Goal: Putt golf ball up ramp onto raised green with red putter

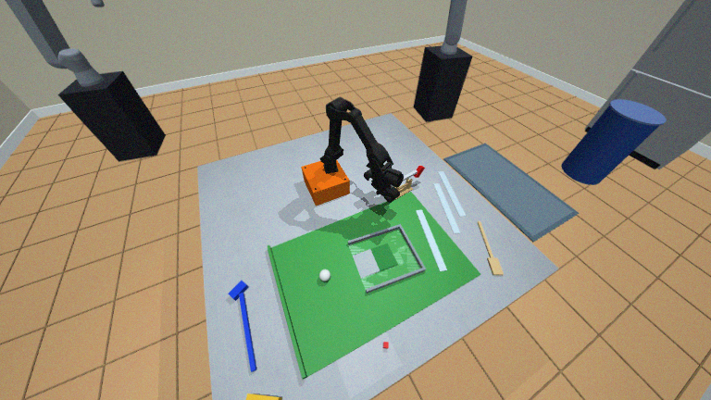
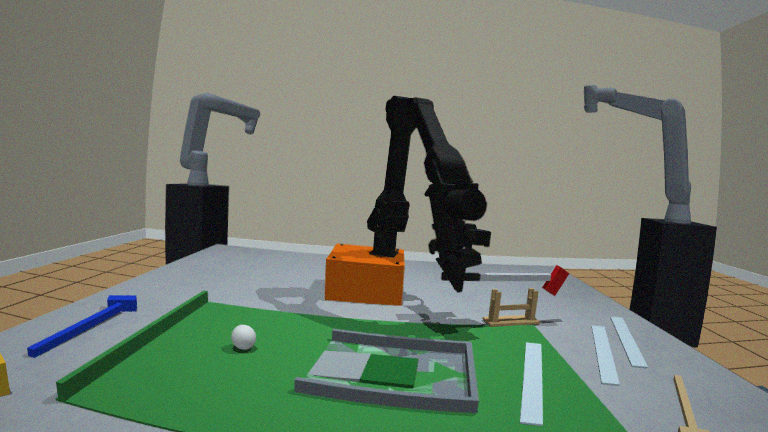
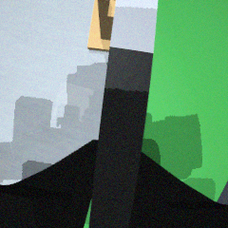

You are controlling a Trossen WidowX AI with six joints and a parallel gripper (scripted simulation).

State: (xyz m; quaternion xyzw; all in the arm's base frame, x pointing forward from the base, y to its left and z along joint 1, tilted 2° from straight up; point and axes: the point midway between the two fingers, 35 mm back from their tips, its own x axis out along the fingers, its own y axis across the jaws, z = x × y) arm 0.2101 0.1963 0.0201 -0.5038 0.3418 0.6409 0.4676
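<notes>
Right now my gripper tip is 50 mm past the wooden stand, 120 mm to the right of it and 40 mm above it. From my gripper tip the other things lie so: green mat 270 mm ahead, 140 mm to the right, 80 mm below; white golf ball 280 mm ahead, 330 mm to the right, 50 mm below; grey frame 260 mm ahead, 60 mm to the right, 70 mm below.
</notes>
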